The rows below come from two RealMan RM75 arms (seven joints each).
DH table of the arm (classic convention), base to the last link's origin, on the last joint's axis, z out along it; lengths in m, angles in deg. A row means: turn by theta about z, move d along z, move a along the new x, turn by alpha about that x. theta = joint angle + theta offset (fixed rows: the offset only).
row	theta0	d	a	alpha
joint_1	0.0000	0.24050	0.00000	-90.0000
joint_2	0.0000	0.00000	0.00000	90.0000
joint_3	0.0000	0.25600	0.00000	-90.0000
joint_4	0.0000	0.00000	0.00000	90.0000
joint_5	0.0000	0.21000	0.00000	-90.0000
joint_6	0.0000	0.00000	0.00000	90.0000
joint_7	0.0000	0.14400	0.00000	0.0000
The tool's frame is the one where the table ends.
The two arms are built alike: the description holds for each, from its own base.
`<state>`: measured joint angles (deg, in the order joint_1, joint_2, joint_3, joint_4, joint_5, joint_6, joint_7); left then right.
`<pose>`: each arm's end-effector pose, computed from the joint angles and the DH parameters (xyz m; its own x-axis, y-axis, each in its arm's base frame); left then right.
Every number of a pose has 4 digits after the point.
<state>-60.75 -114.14 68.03 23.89 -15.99 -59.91 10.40 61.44 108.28 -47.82 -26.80 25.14 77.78 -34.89</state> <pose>-0.2298 0.4456 -0.0170 0.3717 0.9282 0.0178 0.6706 -0.2552 -0.6966 0.2007 0.4446 0.0294 0.4637 -0.8857 0.0221 -0.8105 -0.4341 -0.3932</pose>
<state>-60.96 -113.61 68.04 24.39 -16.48 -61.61 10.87 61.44 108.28 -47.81 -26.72 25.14 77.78 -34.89</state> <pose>-0.2275 0.4458 -0.0127 0.3669 0.9302 0.0053 0.6721 -0.2611 -0.6929 0.2009 0.4444 0.0292 0.4628 -0.8862 0.0228 -0.8111 -0.4337 -0.3925</pose>
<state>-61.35 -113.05 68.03 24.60 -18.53 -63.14 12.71 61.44 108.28 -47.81 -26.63 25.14 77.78 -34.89</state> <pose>-0.2223 0.4461 -0.0111 0.3741 0.9273 -0.0114 0.6840 -0.2842 -0.6718 0.2012 0.4441 0.0289 0.4618 -0.8867 0.0237 -0.8116 -0.4332 -0.3919</pose>
